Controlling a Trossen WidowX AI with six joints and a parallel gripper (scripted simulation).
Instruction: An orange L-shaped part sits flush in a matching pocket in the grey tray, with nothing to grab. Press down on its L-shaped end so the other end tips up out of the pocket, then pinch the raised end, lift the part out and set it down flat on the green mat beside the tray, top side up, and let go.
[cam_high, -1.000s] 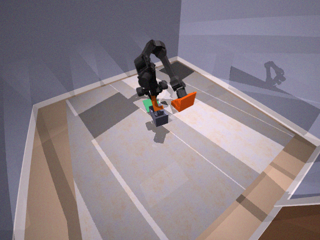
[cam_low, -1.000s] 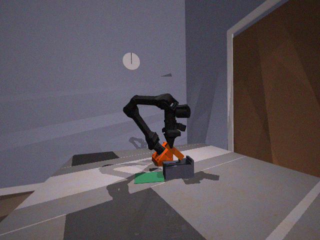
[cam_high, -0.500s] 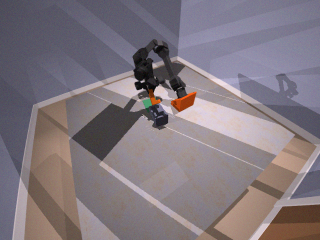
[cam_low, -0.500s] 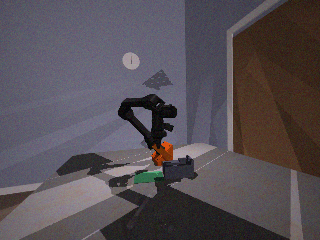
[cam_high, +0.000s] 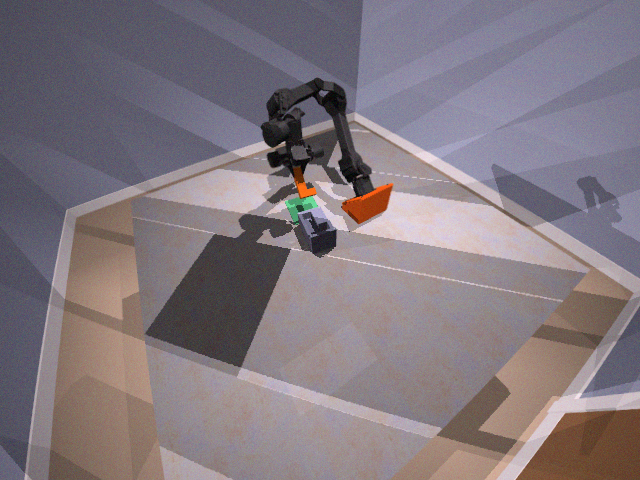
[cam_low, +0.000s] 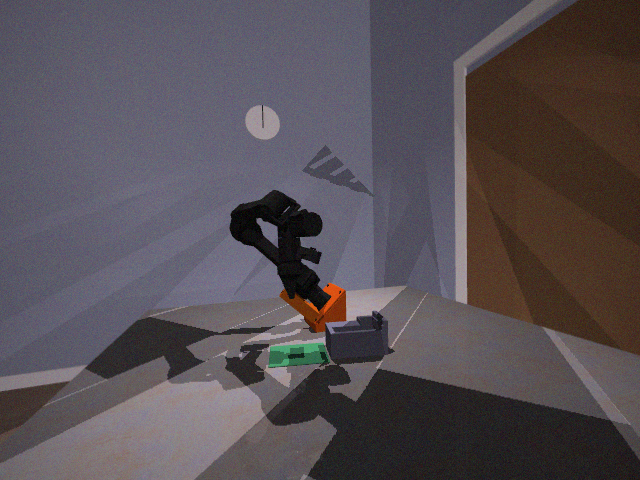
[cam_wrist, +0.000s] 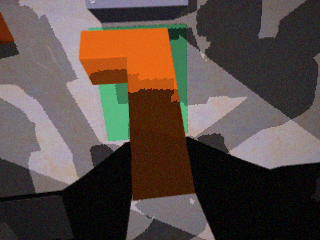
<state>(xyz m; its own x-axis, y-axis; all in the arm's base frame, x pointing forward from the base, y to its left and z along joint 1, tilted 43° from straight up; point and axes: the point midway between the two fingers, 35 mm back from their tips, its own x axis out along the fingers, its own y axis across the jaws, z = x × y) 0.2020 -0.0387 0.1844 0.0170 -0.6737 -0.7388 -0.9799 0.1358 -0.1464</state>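
Right now my gripper tip is 17 cm above the green mat and 1 cm to the right of it. From my gripper tip the other things lie so: orange L-shaped part 3 cm to the left, 3 cm below, 1 cm behind.
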